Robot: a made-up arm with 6 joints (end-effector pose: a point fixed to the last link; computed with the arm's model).
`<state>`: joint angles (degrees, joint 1 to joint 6).
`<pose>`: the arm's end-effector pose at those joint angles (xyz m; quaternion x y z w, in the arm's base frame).
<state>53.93 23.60 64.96 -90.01 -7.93 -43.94</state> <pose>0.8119 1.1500 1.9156 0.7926 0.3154 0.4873 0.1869</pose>
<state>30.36 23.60 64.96 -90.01 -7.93 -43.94</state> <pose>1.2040 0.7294 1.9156 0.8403 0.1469 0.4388 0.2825</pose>
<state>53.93 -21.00 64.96 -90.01 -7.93 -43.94</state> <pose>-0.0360 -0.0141 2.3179 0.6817 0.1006 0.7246 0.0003</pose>
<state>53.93 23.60 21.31 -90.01 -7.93 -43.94</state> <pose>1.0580 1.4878 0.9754 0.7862 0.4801 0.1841 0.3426</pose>
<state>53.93 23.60 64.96 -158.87 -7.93 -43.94</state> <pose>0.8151 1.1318 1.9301 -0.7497 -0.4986 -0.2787 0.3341</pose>
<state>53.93 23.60 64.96 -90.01 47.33 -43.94</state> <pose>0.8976 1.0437 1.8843 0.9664 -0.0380 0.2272 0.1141</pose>
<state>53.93 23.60 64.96 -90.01 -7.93 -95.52</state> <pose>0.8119 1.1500 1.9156 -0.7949 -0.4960 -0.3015 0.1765</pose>
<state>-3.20 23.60 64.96 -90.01 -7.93 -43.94</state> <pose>1.4065 -0.0578 1.9156 0.8469 -0.1020 0.3386 0.3971</pose>
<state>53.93 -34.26 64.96 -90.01 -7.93 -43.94</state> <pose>-0.2967 -0.3719 2.2131 -0.6280 -0.0323 -0.7755 0.0565</pose>
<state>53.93 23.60 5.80 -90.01 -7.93 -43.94</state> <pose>1.0365 1.4583 0.6038 0.7563 0.5230 0.0676 0.3871</pose>
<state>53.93 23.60 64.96 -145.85 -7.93 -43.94</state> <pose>0.8126 1.1354 1.9285 -0.7798 -0.4762 -0.3285 0.2392</pose>
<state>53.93 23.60 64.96 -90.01 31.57 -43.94</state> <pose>0.8834 1.0785 1.9017 0.9385 0.0655 0.3096 0.1384</pose>
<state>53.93 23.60 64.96 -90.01 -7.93 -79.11</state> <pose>0.8119 1.1500 1.9156 -0.8120 -0.4479 -0.3692 0.0613</pose>
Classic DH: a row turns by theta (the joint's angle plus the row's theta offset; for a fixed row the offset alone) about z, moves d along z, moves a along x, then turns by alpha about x. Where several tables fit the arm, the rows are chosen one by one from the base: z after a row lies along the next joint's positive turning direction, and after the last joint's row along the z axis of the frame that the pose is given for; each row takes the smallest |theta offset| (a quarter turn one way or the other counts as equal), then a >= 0, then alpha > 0; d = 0 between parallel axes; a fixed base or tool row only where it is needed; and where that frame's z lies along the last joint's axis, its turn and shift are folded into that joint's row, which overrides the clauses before.
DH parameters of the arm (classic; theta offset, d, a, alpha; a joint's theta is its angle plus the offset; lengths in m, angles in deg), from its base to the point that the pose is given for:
joint 1: 0 0.361 0.197 -90
joint 2: -90 0 0.614 180
joint 3: 0 0 0.107 -90
joint 4: 0 -1.23 0 90
joint 5: 0 0 0 -90
joint 6: 90 -0.151 0 90
tool (fixed): -90 0 0 0

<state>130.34 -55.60 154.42 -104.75 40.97 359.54</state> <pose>1.0002 -1.0298 -0.0353 -0.4794 0.1401 -0.0099 0.8663</pose>
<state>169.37 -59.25 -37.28 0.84 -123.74 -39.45</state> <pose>-0.7261 0.1382 1.0865 -0.7053 0.2774 0.5672 0.3224</pose>
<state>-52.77 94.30 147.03 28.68 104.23 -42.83</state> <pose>0.8693 -1.0279 1.4068 -0.4981 -0.6956 0.2840 0.4329</pose>
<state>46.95 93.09 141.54 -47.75 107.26 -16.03</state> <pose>1.0634 0.9820 1.3502 0.7085 -0.6876 -0.0099 0.1584</pose>
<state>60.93 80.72 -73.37 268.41 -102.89 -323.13</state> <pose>-0.2377 -0.1248 -0.1626 -0.3348 -0.9112 0.2096 0.1171</pose>
